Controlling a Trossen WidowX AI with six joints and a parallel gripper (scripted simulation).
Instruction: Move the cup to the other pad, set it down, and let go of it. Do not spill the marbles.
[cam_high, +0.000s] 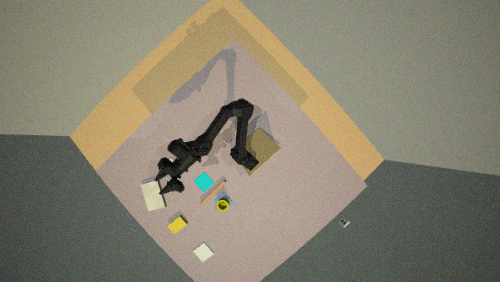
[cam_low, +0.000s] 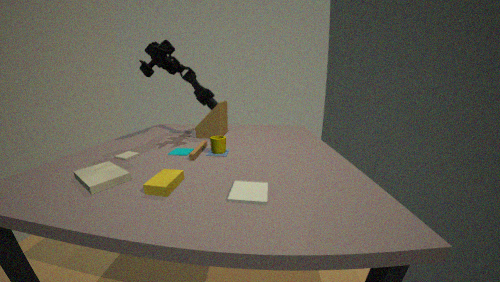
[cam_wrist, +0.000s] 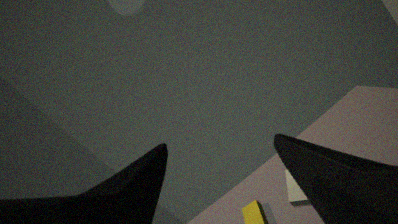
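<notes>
My gripper tip is 40 cm above the yellow cup, 30 cm to the right of it and 3 cm past it. Also, from my gripper tip: pale slab (43 cm below, 27 cm ahead, 5 cm to the right); cyan pad (45 cm below, 12 cm to the left, 3 cm behind); wooden bar (43 cm below, 20 cm to the left, 3 cm behind).
</notes>
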